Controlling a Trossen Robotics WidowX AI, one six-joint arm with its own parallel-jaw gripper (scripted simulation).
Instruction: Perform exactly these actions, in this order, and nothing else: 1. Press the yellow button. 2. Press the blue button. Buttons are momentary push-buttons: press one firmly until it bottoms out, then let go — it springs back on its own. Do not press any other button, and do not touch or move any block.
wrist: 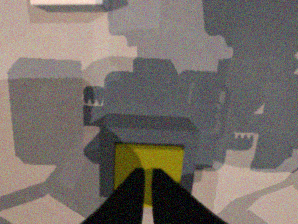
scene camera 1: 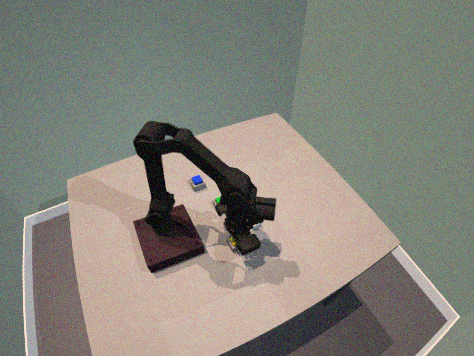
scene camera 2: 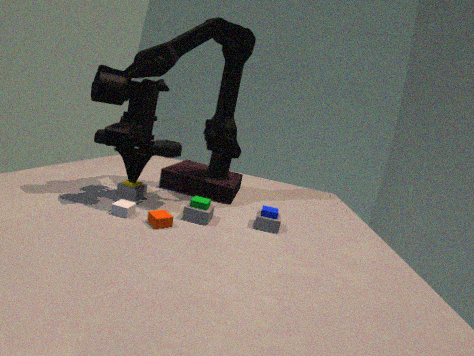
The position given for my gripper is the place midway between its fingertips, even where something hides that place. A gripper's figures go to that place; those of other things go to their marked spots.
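Yellow button (wrist: 128, 157) at 10 cm from the lens; my gripper (wrist: 147, 176) at 11 cm from the lens.
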